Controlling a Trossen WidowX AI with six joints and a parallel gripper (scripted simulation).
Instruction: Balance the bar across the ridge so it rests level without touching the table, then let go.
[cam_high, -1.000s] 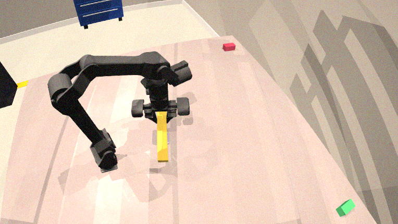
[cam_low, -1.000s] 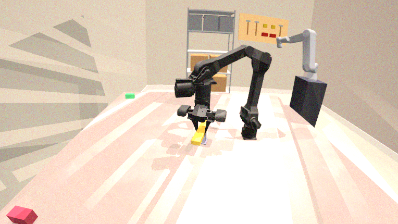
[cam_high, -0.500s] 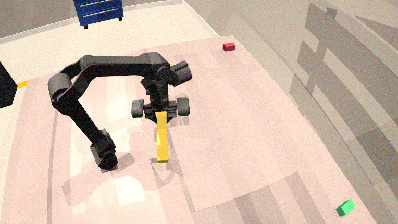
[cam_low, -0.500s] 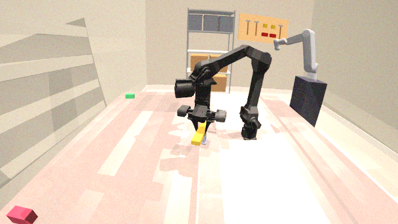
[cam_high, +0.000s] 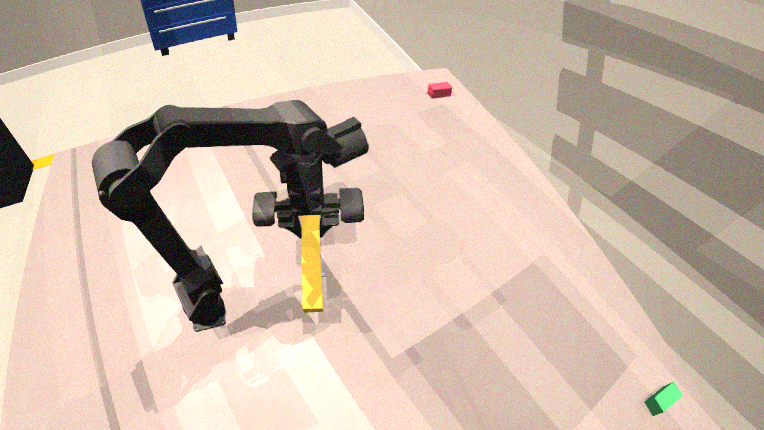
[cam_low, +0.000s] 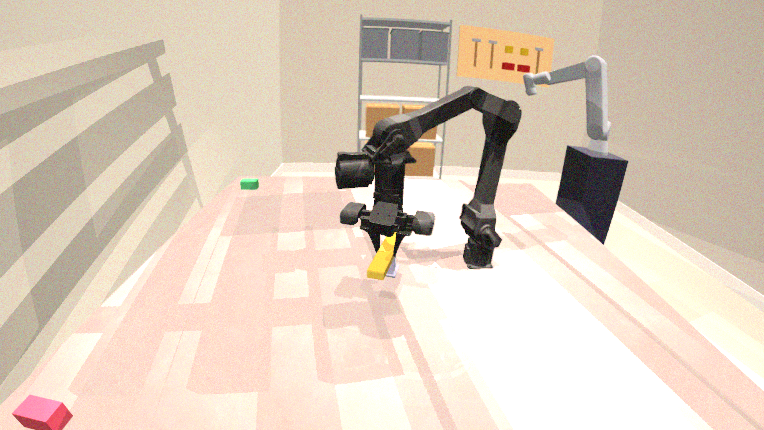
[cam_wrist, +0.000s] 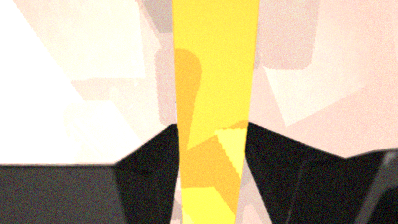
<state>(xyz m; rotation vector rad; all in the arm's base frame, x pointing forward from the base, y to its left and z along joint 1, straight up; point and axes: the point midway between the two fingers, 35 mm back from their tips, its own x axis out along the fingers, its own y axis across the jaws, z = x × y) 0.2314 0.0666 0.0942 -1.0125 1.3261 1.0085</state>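
The yellow bar lies 1 cm behind my gripper tip and 3 cm to the right of it. The rest, counted from my gripper tip: green block 51 cm ahead, 57 cm to the right, 4 cm below; red block 51 cm ahead, 43 cm to the left, 4 cm below.
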